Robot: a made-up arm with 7 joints.
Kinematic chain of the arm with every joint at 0, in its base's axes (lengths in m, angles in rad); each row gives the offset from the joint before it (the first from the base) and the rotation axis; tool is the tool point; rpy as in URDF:
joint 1: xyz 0 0 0.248 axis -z
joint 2: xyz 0 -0.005 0.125 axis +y
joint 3: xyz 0 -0.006 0.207 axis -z
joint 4: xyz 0 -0.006 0.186 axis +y
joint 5: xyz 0 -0.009 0.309 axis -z
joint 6: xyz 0 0 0.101 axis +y
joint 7: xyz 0 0 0.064 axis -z
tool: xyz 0 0 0 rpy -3.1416 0 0
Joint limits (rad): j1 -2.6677..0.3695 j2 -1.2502..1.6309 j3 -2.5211..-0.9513 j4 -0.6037..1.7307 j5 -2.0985..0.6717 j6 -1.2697..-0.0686 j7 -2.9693..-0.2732
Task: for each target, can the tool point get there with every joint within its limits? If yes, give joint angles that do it. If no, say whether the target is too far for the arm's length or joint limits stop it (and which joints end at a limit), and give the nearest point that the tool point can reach.
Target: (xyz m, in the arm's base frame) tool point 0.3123 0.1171 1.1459
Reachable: yes | joints -0.9499 0.2002 -2.0656 -0.4089 -0.2132 -0.4231 -1.8562
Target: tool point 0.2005 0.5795 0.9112
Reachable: yes | joints -0.8410 0.6299 -1.1679 0.6818 -0.7847 -0.3765 -2.0990
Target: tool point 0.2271 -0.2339 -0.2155
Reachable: no: joint limits stop it (at a limit: joint 1, joint 2, joint 3, joint 4, joint 5) | nearest point 0.2594 -0.4338 0.1186 | short by 0.391 m
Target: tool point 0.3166 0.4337 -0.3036
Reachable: no: joint limits stop it (at a limit: joint 2, joint 3) | nearest point 0.3131 0.4289 0.0344 | short by 0.338 m
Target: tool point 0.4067 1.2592 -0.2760
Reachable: no: too far | nearest point 0.2433 0.7534 0.1072 | short by 0.655 m
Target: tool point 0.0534 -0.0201 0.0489
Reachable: no: joint limits stop it (at a limit: joint 1, joint 2, joint 3, joint 4, joint 5, joint 6) | nearest point 0.3621 0.1712 0.0576 | short by 0.363 m
